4 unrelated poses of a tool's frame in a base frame.
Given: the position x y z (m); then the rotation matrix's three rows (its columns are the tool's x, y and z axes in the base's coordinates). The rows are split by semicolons.
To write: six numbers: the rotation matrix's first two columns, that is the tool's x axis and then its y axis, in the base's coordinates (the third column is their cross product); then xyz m. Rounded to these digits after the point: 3 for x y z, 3 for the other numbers.
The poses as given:
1: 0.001 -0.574 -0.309; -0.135 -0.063 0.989; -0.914 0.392 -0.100; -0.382 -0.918 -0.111
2: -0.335 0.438 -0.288; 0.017 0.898 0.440; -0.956 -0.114 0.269; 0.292 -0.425 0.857
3: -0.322 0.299 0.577; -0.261 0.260 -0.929; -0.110 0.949 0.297; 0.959 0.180 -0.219
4: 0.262 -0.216 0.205; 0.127 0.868 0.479; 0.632 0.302 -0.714; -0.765 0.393 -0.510
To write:
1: -0.135 -0.914 -0.382 -0.063 0.392 -0.918 0.001 -0.574 -0.309
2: 0.017 -0.956 0.292 0.898 -0.114 -0.425 -0.335 0.438 -0.288
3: -0.261 -0.110 0.959 0.260 0.949 0.180 -0.322 0.299 0.577
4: 0.127 0.632 -0.765 0.868 0.302 0.393 0.262 -0.216 0.205
